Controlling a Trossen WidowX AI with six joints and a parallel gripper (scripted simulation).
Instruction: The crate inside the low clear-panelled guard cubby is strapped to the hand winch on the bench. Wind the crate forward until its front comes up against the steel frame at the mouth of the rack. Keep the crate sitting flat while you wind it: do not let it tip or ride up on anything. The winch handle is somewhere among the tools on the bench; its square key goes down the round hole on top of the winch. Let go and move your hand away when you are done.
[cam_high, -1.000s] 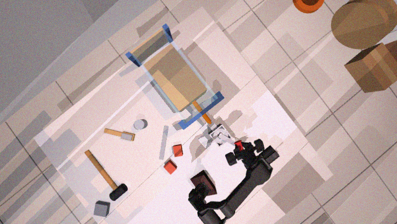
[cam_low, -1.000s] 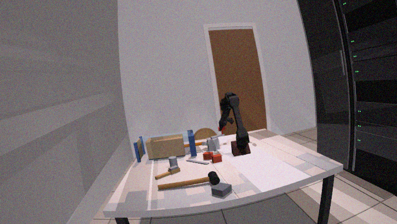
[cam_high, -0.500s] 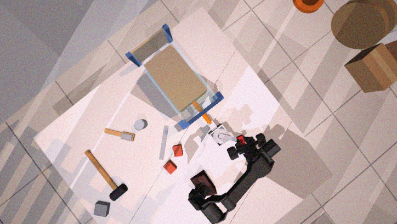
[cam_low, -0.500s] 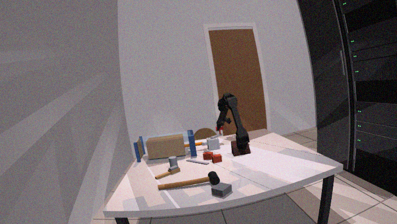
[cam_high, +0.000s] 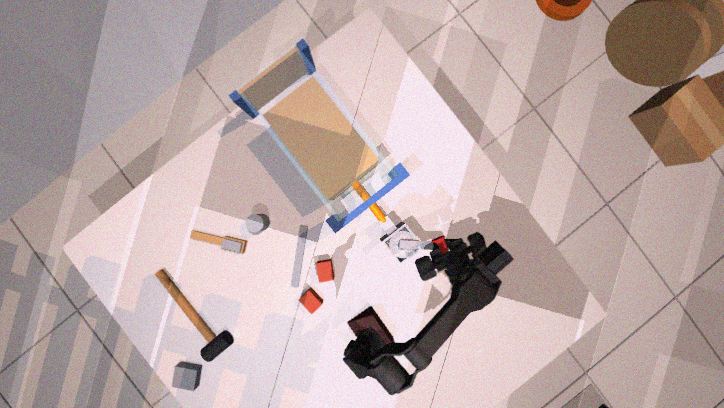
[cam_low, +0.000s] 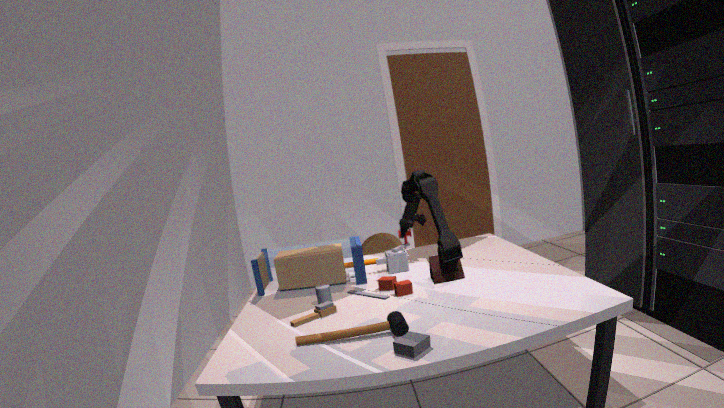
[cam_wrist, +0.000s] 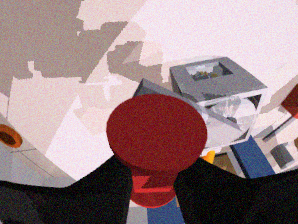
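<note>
Now: the grey crank bar 10 mm ahead of my gripper tip, 30 mm to the left of it and 30 mm below it. The rest, counted from my gripper tip: grey winch: 40 mm ahead, 70 mm to the left, 100 mm below; then red knob: 20 mm behind; then blue steel frame: 210 mm ahead, 70 mm to the left, 20 mm below.
</note>
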